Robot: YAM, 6 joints.
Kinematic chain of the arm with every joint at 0, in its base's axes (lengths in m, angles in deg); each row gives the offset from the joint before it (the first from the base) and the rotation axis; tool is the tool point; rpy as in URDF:
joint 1: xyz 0 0 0.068 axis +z
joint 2: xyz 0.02 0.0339 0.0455 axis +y
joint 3: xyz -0.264 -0.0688 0 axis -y
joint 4: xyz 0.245 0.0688 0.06 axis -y
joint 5: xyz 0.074 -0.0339 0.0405 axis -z
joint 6: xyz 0.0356 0 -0.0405 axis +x
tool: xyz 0 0 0 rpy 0 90 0
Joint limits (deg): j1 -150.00..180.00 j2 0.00..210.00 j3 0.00..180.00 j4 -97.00..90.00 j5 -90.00..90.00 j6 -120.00..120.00
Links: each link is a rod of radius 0.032 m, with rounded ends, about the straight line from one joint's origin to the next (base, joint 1, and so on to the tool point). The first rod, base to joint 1, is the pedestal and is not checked.
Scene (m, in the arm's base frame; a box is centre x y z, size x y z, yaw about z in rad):
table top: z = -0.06
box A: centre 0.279 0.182 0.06 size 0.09 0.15 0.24 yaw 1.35
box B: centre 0.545 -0.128 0 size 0.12 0.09 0.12 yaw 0.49
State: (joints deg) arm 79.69 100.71 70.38 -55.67 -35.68 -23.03
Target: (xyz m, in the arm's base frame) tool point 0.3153 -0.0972 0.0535
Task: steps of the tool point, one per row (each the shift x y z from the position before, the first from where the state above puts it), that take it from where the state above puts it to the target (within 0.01 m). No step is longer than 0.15 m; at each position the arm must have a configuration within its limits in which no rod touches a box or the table.
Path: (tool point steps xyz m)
1: 0.0764 0.0164 0.0485
2: 0.0783 -0.0111 0.0510
3: 0.0704 -0.0374 0.0515
4: 0.0541 -0.0585 0.0499
5: 0.0320 -0.0725 0.0463
6: 0.0516 -0.0435 -0.0800
7: 0.0237 -0.0574 -0.0856
8: -0.0078 -0.0608 -0.0849
9: -0.0379 -0.0531 -0.0774
10: -0.0620 -0.0359 -0.0641

